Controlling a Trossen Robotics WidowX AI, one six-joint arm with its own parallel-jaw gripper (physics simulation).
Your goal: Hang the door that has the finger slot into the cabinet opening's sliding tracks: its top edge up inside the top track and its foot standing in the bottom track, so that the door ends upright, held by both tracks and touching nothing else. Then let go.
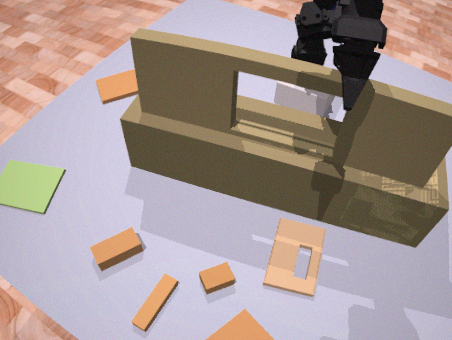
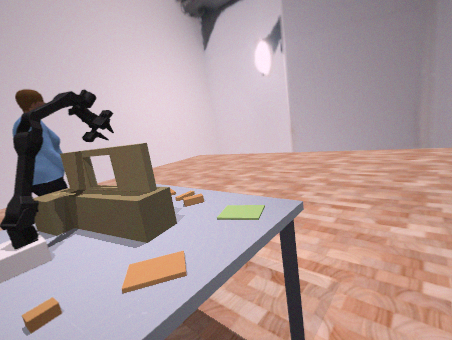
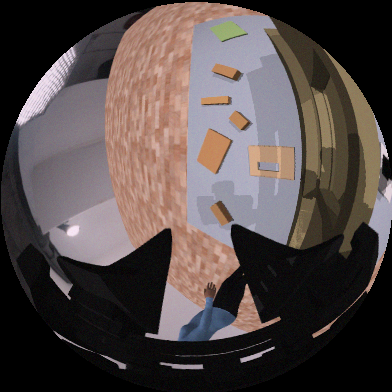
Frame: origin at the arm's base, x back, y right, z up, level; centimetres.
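Seen in the pictures: gripper, between the fingertips: (image 1: 347, 109) (image 2: 110, 136) (image 3: 201, 231); arm's base, origin of its link: (image 2: 25, 242).
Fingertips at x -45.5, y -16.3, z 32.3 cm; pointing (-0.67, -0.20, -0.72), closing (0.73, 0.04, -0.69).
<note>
Offsets run from my fingertips to a thing's middle. "pt": to the spot under its first point.
The door with the finger slot @[dx -1.9, dy -0.9, dz -39.5 cm] (image 1: 287, 240) (image 3: 270, 153), a pale orange panel with a rectangular hole, lies flat on the table in front of the cabinet. The olive cabinet (image 1: 200, 170) (image 2: 120, 210) (image 3: 345, 150) has a long base and an upright wall with a rectangular opening. Grooves of the bottom track @[dx +12.3, dy +11.0, dz -24.2 cm] (image 1: 280, 135) run along the base below the opening. The top track's inside does not show clearly. My gripper (image 1: 347, 107) (image 2: 110, 135) (image 3: 201, 231) is open and empty. It hangs in the air above the cabinet, apart from the door.
A plain orange panel @[dx -25.3, dy -1.7, dz -39.4 cm] (image 1: 242, 327) (image 3: 215, 151) and several orange blocks @[dx -19.3, dy +32.5, dz -38.4 cm] (image 1: 117, 248) @[dx -24.8, dy +19.4, dz -39.2 cm] (image 1: 155, 302) @[dx -14.4, dy +11.3, dz -38.7 cm] (image 1: 217, 277) lie before the cabinet. Another orange slab @[dx +25.9, dy +65.4, dz -39.5 cm] (image 1: 117, 86) (image 2: 157, 270) lies behind it. A green square @[pt dx -16.8, dy +62.3, dz -39.4 cm] (image 1: 32, 186) (image 2: 241, 212) (image 3: 229, 31) lies off one end. A person (image 2: 50, 150) stands beyond the table.
</note>
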